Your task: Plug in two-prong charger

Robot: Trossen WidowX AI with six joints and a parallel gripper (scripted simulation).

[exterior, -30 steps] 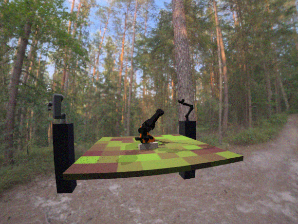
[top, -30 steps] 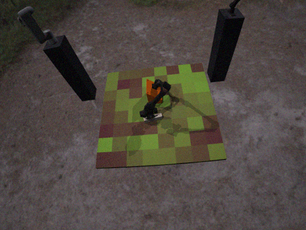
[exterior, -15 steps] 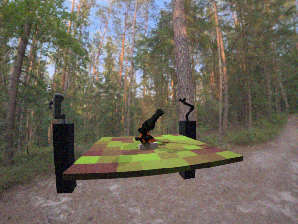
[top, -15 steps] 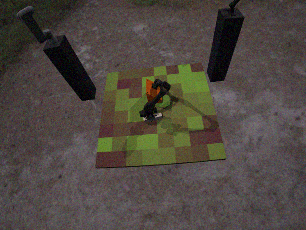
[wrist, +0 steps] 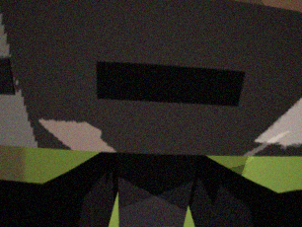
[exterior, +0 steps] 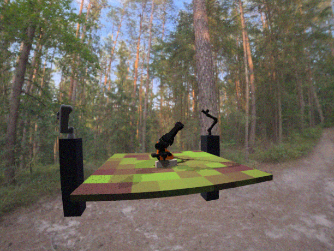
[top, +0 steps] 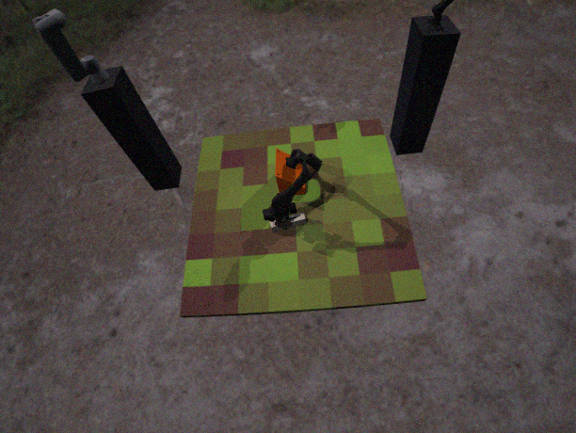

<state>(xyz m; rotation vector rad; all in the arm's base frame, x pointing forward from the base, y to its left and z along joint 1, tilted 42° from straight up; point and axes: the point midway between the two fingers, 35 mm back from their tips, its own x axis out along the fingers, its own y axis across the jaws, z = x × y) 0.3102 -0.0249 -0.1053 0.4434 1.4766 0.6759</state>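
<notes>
My gripper tip is now 2 cm short of the dark two-prong charger and 1 cm below it.
</notes>
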